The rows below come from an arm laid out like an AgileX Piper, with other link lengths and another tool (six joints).
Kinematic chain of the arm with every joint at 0, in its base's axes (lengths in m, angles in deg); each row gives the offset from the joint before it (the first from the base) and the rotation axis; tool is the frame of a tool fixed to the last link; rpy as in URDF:
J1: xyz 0 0 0.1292 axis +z
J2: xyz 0 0 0 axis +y
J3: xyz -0.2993 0 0.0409 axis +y
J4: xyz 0.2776 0 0.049 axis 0.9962 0 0.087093
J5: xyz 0 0 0 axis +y
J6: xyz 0.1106 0 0.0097 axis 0.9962 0 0.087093
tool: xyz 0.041 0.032 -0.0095 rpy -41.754 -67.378 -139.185
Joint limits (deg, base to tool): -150..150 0..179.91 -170..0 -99.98..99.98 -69.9..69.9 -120..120
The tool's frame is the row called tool.
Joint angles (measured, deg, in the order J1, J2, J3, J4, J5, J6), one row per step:
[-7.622 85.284 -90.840 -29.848 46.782 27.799]
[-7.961 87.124 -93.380 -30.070 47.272 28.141]
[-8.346 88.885 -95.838 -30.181 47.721 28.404]
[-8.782 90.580 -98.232 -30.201 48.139 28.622]
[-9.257 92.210 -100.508 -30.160 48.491 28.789]
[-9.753 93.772 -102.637 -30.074 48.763 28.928]
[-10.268 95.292 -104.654 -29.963 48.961 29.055]
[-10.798 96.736 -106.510 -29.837 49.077 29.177]
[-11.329 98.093 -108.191 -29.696 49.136 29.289]
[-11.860 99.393 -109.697 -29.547 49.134 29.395]
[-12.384 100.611 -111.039 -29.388 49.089 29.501]
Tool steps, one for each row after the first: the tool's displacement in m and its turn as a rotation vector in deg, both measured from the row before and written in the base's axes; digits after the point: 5 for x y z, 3 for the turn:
[0.00849 -0.00449 0.00347 0.043 -0.410 -0.790]
[0.00798 -0.00463 0.00317 0.085 -0.422 -0.757]
[0.00750 -0.00486 0.00295 0.133 -0.444 -0.751]
[0.00708 -0.00506 0.00245 0.146 -0.433 -0.718]
[0.00671 -0.00513 0.00185 0.160 -0.416 -0.675]
[0.00648 -0.00526 0.00132 0.165 -0.408 -0.644]
[0.00609 -0.00534 0.00078 0.165 -0.394 -0.611]
[0.00565 -0.00532 0.00022 0.169 -0.354 -0.575]
[0.00538 -0.00532 -0.00054 0.174 -0.288 -0.540]
[0.00499 -0.00523 -0.00104 0.185 -0.247 -0.509]

